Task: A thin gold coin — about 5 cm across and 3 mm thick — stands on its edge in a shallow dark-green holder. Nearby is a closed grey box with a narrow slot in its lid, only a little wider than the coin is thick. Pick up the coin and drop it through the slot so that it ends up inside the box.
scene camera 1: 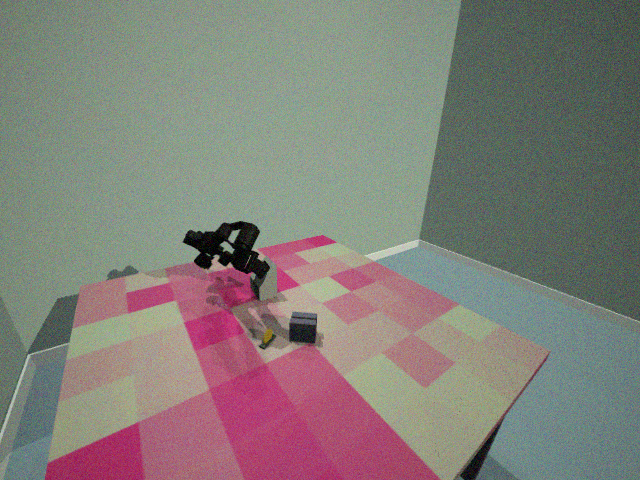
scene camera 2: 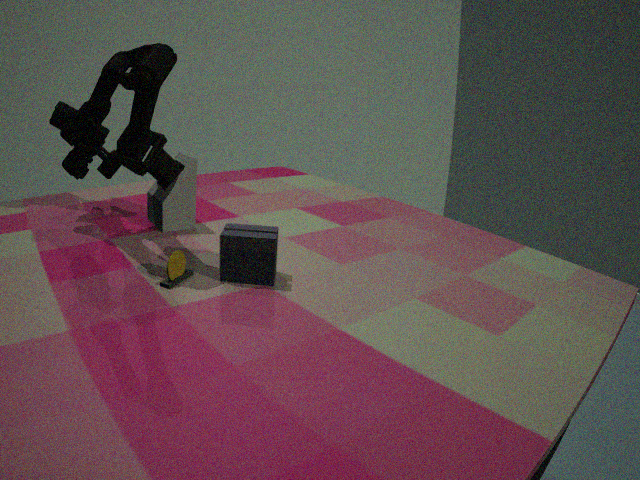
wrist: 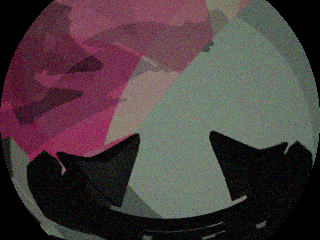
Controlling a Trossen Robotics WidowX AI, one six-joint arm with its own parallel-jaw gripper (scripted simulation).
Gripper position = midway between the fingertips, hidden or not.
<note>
The gripper (scene camera 2: 92, 157) is open and holds nothing.
The gripper shows as well in the wrist view (wrist: 175, 136).
</note>
